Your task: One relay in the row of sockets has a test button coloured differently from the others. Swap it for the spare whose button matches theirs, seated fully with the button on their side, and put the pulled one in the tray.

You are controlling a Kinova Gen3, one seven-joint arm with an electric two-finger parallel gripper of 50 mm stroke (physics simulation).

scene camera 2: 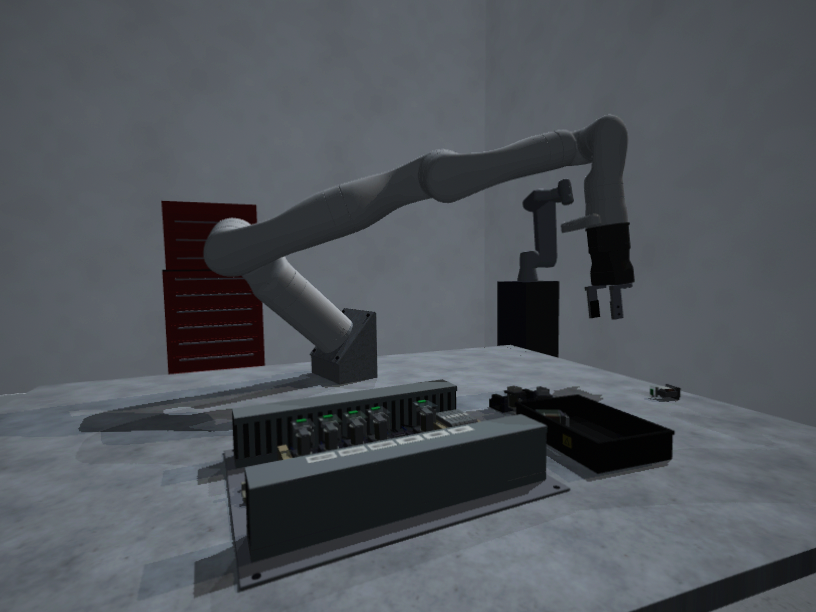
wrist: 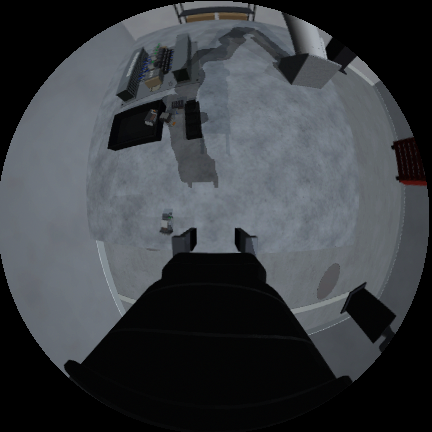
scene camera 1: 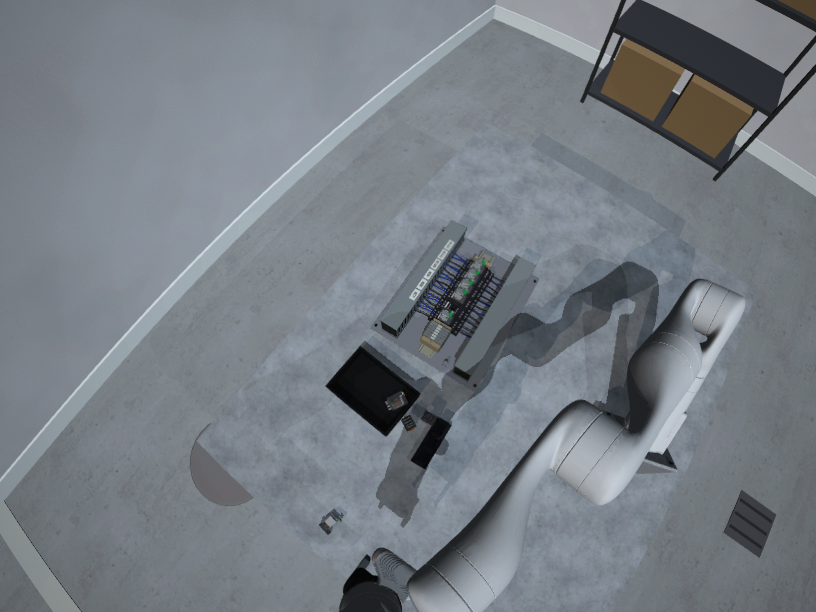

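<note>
My gripper is open and empty, high above the table's end. A loose relay with a green button lies on its side on the table, left of the fingers in the wrist view. In the row of sockets, several relays with green buttons stand upright; one socket between them is empty. The tray holds one relay near its wall; its button colour is unclear.
A black holder stands beside the tray, with small dark parts near it. Two grey wire ducts flank the socket row. The arm's base stands across the table.
</note>
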